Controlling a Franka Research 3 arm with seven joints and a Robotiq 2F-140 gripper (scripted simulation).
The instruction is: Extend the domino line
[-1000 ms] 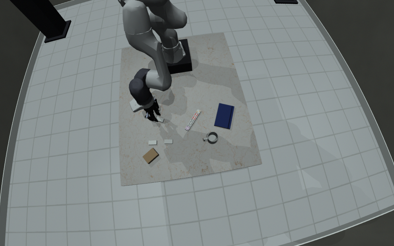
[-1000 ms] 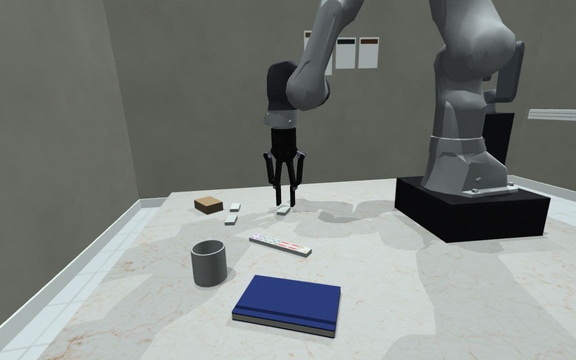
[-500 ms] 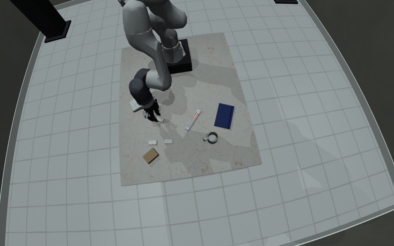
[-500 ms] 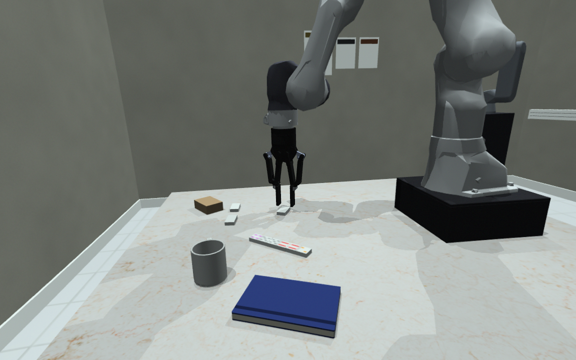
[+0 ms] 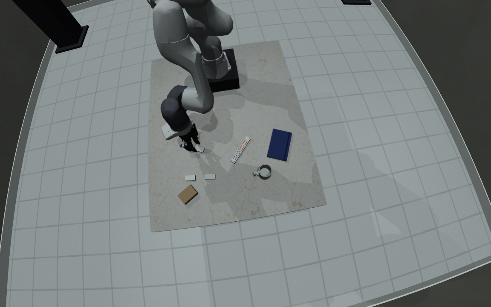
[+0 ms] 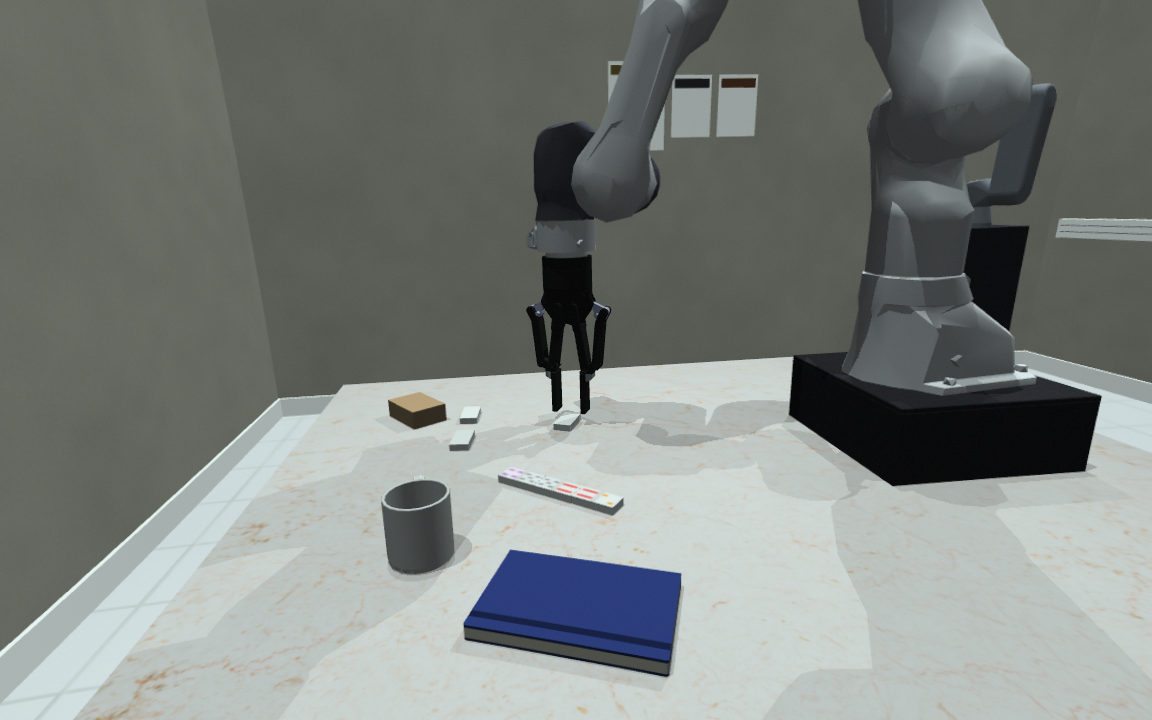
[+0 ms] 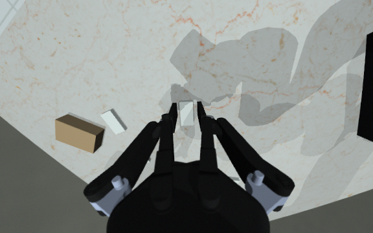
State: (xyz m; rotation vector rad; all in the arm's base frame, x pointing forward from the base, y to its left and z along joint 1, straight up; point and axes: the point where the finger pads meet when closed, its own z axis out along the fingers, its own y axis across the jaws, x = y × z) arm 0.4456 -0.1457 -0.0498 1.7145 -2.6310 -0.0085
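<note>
Right now my hand is 1 cm short of the white domino, 1 cm to the right of it and 5 cm above it. Round my hand: grey mug: 19 cm ahead, 35 cm to the left, 2 cm below; then blue book: 4 cm ahead, 45 cm to the left, 4 cm below; then brown block: 25 cm ahead, 6 cm to the right, 4 cm below.
</note>
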